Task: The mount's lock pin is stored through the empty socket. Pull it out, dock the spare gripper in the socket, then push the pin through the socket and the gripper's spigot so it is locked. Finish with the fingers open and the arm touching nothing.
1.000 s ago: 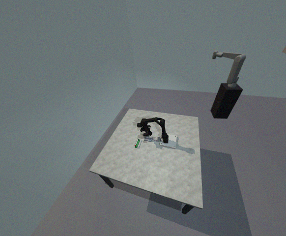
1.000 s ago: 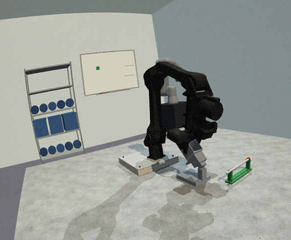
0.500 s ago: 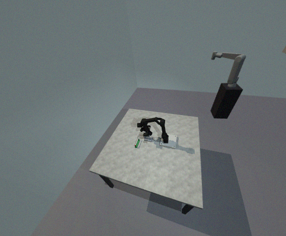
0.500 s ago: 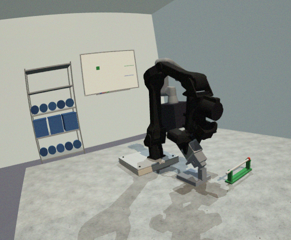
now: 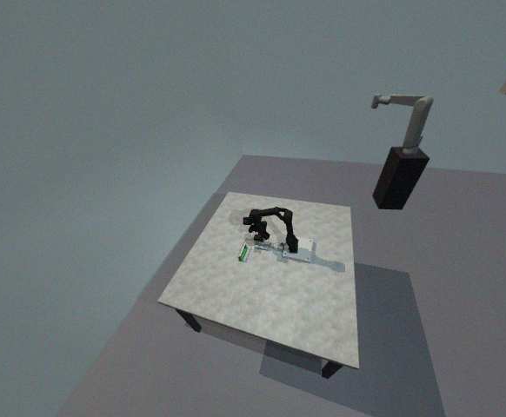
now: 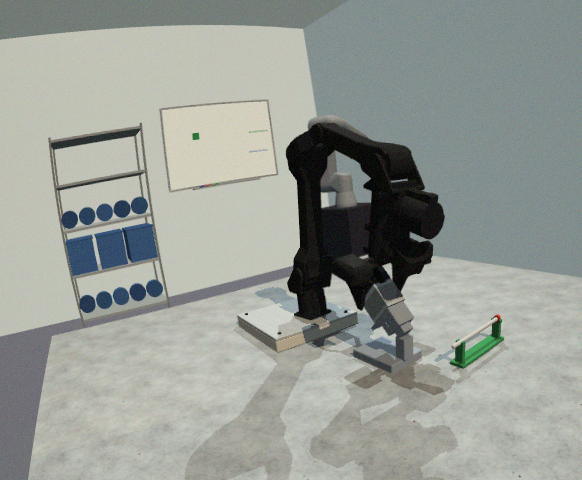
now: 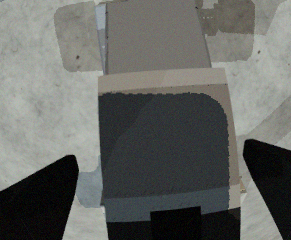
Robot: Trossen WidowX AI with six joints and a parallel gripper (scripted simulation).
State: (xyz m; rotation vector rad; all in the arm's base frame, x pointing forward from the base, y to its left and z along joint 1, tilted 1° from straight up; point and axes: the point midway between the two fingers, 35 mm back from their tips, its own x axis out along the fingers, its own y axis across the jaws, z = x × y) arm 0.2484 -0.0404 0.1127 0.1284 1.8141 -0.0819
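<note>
Now: gripper tip 1 cm short of the spare gripper and 1 cm below it. From my gripper tip the other things lie so: green cradle 16 cm ahead, 10 cm to the left, 9 cm below; grey socket 4 cm ahead, 6 cm below.
</note>
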